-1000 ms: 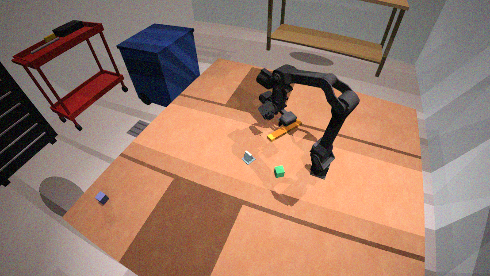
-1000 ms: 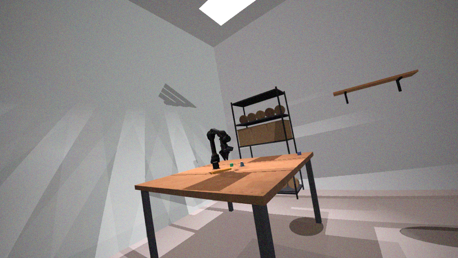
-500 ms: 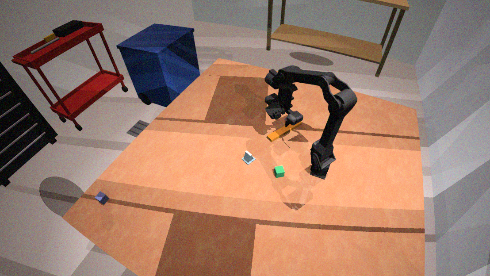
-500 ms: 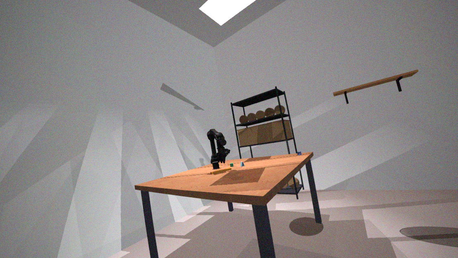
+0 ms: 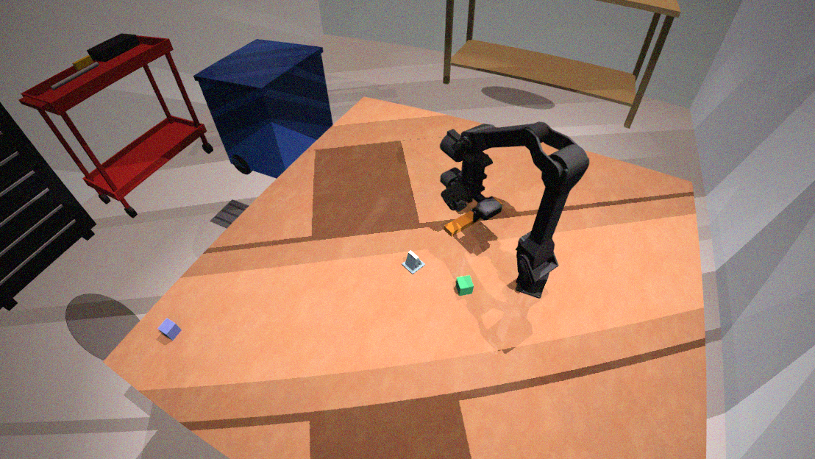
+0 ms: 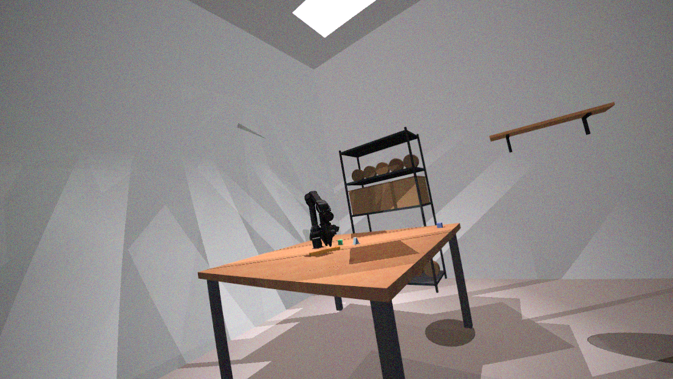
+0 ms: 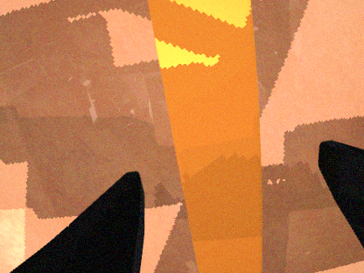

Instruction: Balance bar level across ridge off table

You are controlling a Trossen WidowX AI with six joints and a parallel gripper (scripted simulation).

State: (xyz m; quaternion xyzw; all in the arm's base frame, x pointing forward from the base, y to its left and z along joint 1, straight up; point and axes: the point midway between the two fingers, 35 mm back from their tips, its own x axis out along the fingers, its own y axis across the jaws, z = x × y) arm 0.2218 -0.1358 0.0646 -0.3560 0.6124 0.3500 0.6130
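My gripper tip is now 2 cm past the yellow-orange bar, 2 cm to the left of it and 2 cm above it. Round my gripper tip: green cube: 7 cm behind, 22 cm to the left, 1 cm below; then purple cube: 52 cm ahead, 64 cm to the left, 1 cm below.
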